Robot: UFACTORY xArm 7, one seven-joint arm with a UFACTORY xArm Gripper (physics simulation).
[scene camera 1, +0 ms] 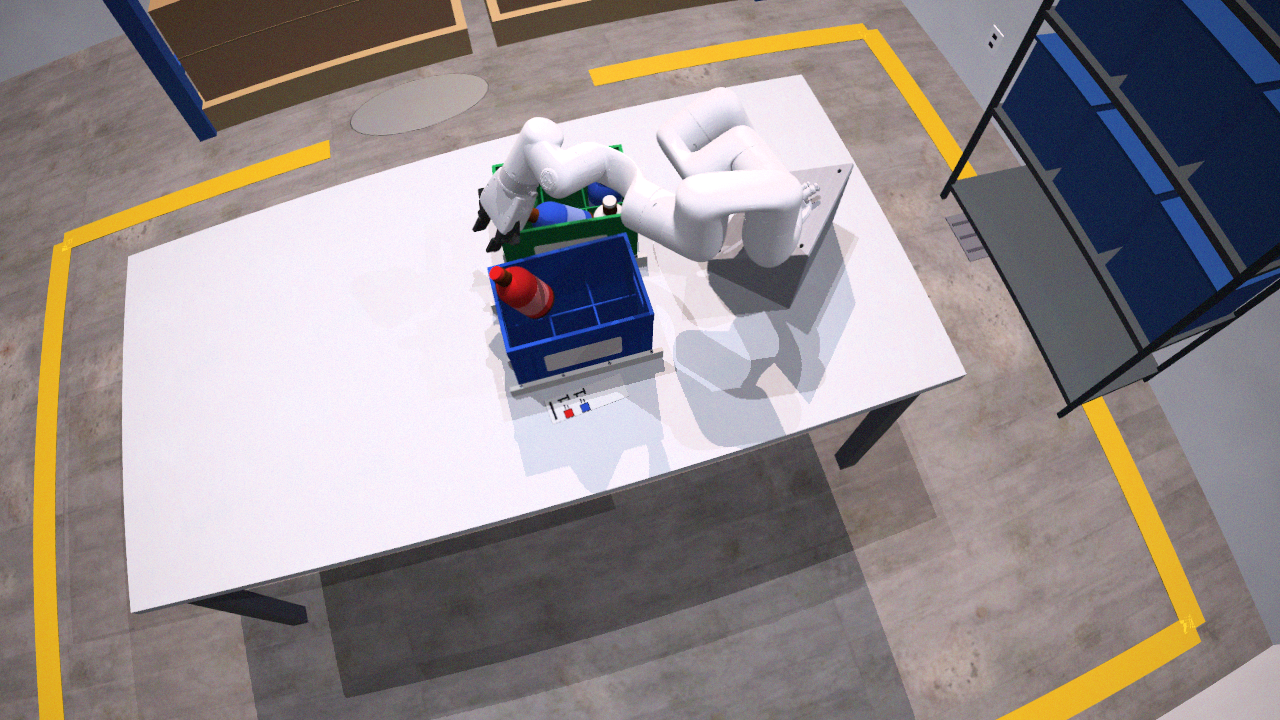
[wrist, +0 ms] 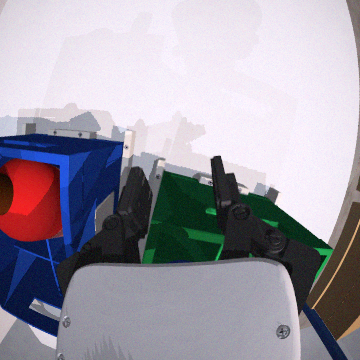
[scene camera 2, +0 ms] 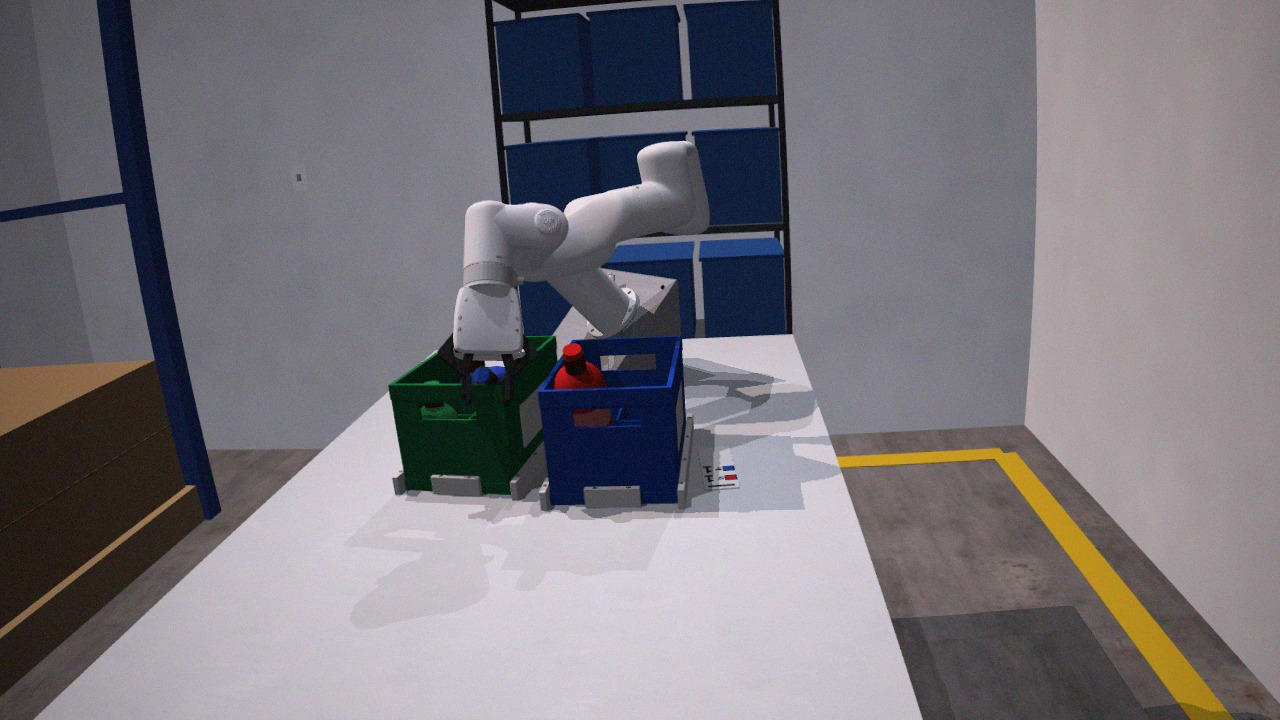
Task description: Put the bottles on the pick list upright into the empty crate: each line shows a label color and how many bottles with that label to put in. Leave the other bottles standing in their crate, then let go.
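Observation:
My gripper is partly open and empty, at the table-side end of the green crate. In that crate, a blue bottle looks strongly tilted in scene camera 1, its neck toward my gripper. Another blue bottle, a white-capped bottle and a green bottle also show there. A red bottle stands in a corner compartment of the blue crate. The pick list shows red 1 and blue 1.
The crates stand side by side on the white table, between low grey stops. The arm's base is behind them. My arm hides part of the green crate. A rack with blue bins stands beyond the table.

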